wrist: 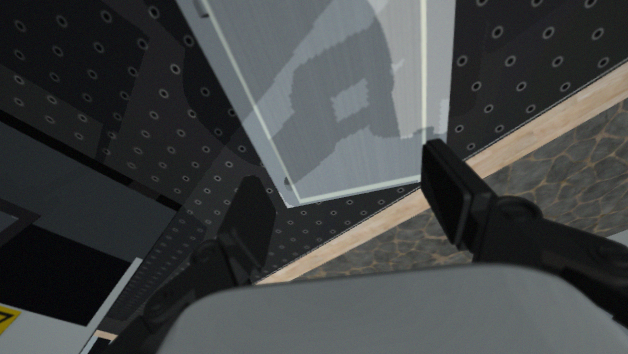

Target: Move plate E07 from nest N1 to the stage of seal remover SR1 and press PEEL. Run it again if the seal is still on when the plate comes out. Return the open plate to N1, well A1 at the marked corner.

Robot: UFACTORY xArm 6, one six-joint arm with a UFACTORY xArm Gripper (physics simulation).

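Frame: origin at the arm's base, x left, y down, z back, level; centimetres.
Seen in the pictures: gripper, between the fingertips: [339,180].
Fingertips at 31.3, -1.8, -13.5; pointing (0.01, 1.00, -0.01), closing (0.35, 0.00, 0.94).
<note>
Pixels of each thing's middle, then the offset from my fingertips to it, as dx, dy, dz. "spot": a spot on its surface instead. Level surfaces: height alone.
- flat grey metal panel, middle of its body: [337,99] -3.4, +1.3, +2.0
- device with a blue-grey face, a spot on its surface: [75,170] spot: -10.7, +6.0, -22.7
- dark board, height of its surface: dy +8.1
- yellow label, a spot on its surface: [7,317] spot: -5.9, -5.4, -21.5
My gripper [339,180] is open, with nothing between its two black fingers. Beyond the fingertips lies a flat grey metal panel [325,45] with a thin pale outline. The shadow of the gripper falls across it, and its upper part runs out of view. Plate E07 and nest N1 do not show in a way I can make out. At the lower left is part of a device with a blue-grey face [75,170], a black area and a pale edge; I cannot tell whether it is seal remover SR1.
The panel lies on a dark board [525,45] with rows of ringed holes. A light wooden edge [545,130] borders the board on the right, with a stone-patterned floor [565,165] beyond. A yellow label [7,317] shows at the lower left corner.
</note>
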